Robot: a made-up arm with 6 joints.
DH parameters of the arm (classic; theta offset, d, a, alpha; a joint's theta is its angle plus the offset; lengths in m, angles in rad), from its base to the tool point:
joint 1: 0 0.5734 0 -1.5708
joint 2: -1.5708 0 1.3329 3.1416
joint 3: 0 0 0 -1.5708
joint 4: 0 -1.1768 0 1.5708
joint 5: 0 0.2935 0 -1.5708
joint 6: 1.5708 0 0 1.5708
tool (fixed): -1.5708 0 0 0
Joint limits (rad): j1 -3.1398..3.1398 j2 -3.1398..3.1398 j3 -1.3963..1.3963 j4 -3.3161..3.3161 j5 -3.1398..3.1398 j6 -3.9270..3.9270
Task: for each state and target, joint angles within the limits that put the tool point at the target. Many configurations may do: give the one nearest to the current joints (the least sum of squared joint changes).
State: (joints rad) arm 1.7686 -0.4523 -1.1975 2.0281 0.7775 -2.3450
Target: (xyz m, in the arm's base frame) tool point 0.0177 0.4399 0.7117
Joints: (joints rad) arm 0.8745 0.1675 -1.3963 2.7263 0.7775 -2.3450
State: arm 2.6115 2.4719 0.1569 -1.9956 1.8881 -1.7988
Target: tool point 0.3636 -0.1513 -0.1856
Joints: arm 2.8820 2.5189 -0.6526 -1.7521 1.8881 -1.7988
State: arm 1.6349 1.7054 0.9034 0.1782 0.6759 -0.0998
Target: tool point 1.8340 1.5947 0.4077
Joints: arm 0.8348 1.3844 0.9823 0.1784 0.6759 -0.0998
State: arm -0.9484 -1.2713 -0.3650 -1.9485 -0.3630 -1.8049
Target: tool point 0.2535 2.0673 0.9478
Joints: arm -1.6151 -1.9463 0.5994 -2.1539 -0.3630 -1.8049
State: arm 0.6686 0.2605 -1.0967 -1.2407 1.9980 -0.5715
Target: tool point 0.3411 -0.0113 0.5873
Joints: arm 0.3939 0.4898 -1.1316 -1.0683 1.9980 -0.5715
